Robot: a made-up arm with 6 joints.
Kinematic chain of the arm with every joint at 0, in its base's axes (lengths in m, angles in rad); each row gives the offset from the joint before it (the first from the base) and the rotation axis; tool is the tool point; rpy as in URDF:
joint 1: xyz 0 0 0.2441 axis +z
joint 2: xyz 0 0 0 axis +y
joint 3: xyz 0.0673 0 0.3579 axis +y
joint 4: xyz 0.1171 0 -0.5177 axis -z
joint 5: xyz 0 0 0 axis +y
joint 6: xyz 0.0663 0 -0.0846 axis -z
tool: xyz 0 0 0 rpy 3.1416 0 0
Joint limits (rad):
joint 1: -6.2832..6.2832
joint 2: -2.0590..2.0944
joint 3: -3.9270..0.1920
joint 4: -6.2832..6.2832
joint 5: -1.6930..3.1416
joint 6: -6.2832..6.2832
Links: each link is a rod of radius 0.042 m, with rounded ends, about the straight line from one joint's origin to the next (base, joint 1, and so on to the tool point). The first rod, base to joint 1, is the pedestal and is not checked.
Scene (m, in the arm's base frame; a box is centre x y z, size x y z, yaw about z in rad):
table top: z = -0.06
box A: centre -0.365 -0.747 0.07 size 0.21 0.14 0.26 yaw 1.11
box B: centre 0.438 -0.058 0 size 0.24 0.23 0.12 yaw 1.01
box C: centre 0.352 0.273 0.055 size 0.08 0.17 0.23 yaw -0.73
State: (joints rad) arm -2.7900 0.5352 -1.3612 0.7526 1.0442 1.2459
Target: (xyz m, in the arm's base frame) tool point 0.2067 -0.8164 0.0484
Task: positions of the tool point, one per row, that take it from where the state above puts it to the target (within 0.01 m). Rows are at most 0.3 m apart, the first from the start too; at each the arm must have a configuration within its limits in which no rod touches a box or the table.
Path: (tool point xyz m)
1: -0.6558 -0.4587 0.2866
2: -0.5518 -0.6096 0.4203
3: -0.3990 -0.7142 0.5597
4: -0.2198 -0.8318 0.3902
5: -0.0052 -0.8681 0.2175
6: 0.2067 -0.8164 0.0484

